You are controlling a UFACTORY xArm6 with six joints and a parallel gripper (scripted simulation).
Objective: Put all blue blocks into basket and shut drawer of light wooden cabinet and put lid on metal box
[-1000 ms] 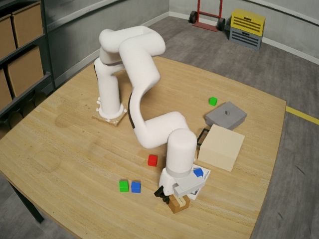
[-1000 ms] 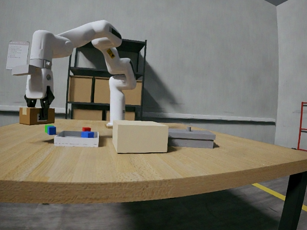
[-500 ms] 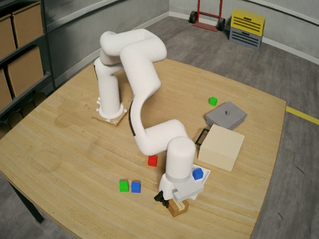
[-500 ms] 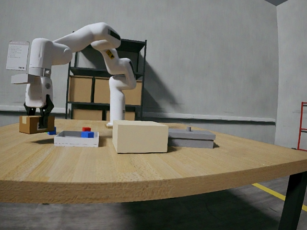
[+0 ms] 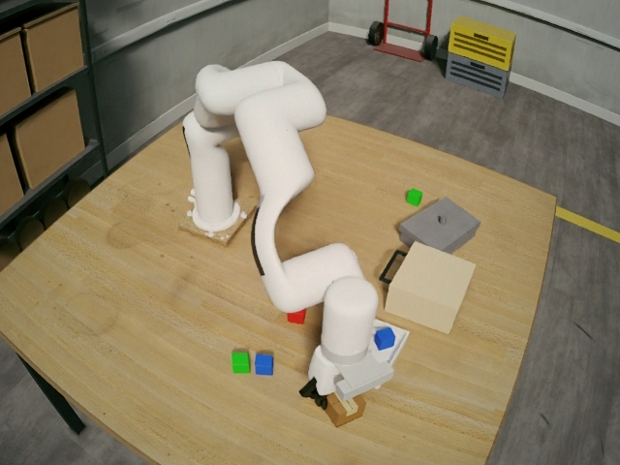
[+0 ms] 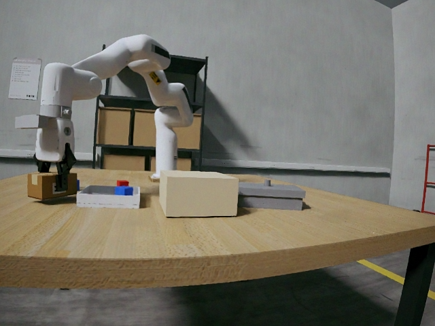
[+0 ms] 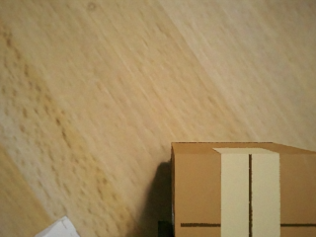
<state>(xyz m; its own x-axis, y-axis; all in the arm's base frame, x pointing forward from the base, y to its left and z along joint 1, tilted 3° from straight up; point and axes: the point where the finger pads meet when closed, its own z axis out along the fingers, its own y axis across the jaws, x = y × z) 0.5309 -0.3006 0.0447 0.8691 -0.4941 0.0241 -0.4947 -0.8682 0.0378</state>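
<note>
Now: the white basket 140 mm to the left of my hand, 30 mm below it and 20 mm behind it. Also, from my hand: red block: 190 mm behind, 150 mm to the left, 30 mm below; then light wooden cabinet: 350 mm to the left, 30 mm ahead; then cardboard box: right at my hand.
</note>
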